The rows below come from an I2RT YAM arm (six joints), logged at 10 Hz.
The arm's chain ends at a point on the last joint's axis. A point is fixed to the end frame.
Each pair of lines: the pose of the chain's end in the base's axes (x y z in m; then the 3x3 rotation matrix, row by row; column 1 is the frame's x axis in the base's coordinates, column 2 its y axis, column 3 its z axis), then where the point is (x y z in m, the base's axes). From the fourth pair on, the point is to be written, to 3 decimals.
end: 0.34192, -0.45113, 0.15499; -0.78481, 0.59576, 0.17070; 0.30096, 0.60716, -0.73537; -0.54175, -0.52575, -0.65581
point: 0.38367 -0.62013 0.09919
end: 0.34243, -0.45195, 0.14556; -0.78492, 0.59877, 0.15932; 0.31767, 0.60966, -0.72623; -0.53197, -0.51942, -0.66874
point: 0.38213 -0.62043 0.08676
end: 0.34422, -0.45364, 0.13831; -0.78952, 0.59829, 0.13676; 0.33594, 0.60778, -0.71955; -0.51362, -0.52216, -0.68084
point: 0.38040 -0.62188 0.07663
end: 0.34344, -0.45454, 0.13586; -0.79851, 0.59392, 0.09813; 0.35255, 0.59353, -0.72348; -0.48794, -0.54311, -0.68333
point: 0.374 -0.624 0.073
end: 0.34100, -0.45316, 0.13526; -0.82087, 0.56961, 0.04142; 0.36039, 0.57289, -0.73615; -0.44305, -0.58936, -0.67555
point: 0.364 -0.624 0.074
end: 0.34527, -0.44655, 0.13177; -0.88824, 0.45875, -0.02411; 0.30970, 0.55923, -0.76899; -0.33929, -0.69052, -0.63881
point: 0.366 -0.619 0.076
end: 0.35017, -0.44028, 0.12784; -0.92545, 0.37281, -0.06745; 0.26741, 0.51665, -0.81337; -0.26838, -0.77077, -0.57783
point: 0.370 -0.616 0.082
